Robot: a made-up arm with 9 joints. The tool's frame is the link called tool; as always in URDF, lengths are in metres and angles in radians. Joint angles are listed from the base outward.
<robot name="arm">
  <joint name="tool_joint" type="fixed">
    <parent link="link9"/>
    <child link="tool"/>
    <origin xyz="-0.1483 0.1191 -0.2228" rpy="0 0 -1.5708"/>
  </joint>
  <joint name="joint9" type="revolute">
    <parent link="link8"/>
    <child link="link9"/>
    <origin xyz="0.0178 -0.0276 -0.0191"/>
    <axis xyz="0 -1 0"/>
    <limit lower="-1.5" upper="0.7"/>
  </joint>
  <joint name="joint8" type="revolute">
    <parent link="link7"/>
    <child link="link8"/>
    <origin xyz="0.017 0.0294 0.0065"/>
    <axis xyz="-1 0 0"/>
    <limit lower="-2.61" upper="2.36"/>
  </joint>
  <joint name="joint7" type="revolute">
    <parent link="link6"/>
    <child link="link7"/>
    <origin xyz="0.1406 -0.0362 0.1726"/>
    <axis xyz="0 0 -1"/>
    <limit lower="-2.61" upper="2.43"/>
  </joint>
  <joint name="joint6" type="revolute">
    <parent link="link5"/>
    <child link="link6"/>
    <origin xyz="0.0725 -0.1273 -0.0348"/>
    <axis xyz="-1 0 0"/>
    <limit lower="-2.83" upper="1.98"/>
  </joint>
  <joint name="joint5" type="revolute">
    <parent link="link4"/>
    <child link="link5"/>
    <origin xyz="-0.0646 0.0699 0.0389"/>
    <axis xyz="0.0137 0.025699 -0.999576"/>
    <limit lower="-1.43" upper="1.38"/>
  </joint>
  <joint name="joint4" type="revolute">
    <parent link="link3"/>
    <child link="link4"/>
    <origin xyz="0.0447 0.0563 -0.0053"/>
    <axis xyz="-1 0 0"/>
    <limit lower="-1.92" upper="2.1"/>
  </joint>
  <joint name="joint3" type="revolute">
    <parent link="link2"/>
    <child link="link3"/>
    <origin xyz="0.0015 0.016 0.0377"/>
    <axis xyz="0 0 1"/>
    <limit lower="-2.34" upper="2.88"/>
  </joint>
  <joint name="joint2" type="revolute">
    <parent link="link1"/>
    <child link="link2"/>
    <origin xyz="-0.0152 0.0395 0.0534"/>
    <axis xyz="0 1 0"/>
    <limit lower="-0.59" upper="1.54"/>
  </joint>
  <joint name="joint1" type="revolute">
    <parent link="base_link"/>
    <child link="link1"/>
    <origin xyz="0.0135 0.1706 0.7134"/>
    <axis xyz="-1 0 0"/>
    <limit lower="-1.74" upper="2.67"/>
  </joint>
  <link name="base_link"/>
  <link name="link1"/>
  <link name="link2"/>
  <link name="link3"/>
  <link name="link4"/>
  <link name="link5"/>
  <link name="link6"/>
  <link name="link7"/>
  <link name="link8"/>
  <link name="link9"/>
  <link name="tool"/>
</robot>
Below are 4 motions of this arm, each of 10 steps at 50 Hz.
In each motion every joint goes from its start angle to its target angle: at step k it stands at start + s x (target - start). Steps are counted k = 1, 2, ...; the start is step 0. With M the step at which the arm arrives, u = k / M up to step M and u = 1 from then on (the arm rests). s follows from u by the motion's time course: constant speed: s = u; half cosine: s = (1 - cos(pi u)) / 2; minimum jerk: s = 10 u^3 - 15 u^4 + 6 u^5.
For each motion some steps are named. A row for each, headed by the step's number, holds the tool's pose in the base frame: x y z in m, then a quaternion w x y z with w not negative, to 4 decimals.
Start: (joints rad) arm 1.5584 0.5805 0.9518 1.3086 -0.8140 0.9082 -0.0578 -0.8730 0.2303
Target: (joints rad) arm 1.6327 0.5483 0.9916 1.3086 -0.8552 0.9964 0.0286 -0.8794 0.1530
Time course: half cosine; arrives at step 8
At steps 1, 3, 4, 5, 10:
1: -0.0993 0.0142 0.6618 0.4562 -0.8316 0.0169 0.3162
3: -0.0947 0.0093 0.6660 0.4478 -0.8303 0.0121 0.3315
4: -0.0915 0.0059 0.6689 0.4419 -0.8291 0.0089 0.3423
5: -0.0882 0.0026 0.6719 0.4361 -0.8277 0.0060 0.3530
10: -0.0828 -0.0026 0.6768 0.4271 -0.8250 0.0017 0.3701

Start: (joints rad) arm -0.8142 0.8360 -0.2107 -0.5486 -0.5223 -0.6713 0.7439 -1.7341 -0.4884
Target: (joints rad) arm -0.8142 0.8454 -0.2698 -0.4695 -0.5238 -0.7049 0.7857 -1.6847 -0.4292
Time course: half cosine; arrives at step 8
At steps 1, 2, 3, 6, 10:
1: 0.3867 -0.0171 0.7681 0.4080 -0.4723 -0.7807 0.0321
2: 0.3905 -0.0150 0.7692 0.4077 -0.4697 -0.7820 0.0412
3: 0.3960 -0.0117 0.7707 0.4074 -0.4656 -0.7837 0.0547
6: 0.4144 0.0003 0.7743 0.4064 -0.4513 -0.7881 0.1004
10: 0.4192 0.0038 0.7749 0.4062 -0.4472 -0.7889 0.1127

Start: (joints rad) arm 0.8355 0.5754 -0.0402 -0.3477 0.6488 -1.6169 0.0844 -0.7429 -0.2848
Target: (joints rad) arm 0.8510 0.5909 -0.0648 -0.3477 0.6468 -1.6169 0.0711 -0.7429 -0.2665
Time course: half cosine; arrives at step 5
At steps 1, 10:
1: -0.0076 0.2937 0.9603 0.2538 0.6951 0.2872 -0.6083
10: -0.0054 0.3010 0.9566 0.2566 0.6975 0.2657 -0.6141

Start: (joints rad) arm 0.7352 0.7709 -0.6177 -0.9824 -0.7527 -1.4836 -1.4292 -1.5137 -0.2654
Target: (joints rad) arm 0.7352 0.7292 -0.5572 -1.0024 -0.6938 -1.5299 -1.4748 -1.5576 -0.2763
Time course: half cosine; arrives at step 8
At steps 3, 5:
3: -0.0249 -0.0464 0.5350 0.6017 0.5033 0.4339 0.4432
5: -0.0219 -0.0422 0.5186 0.5950 0.5036 0.4212 0.4637

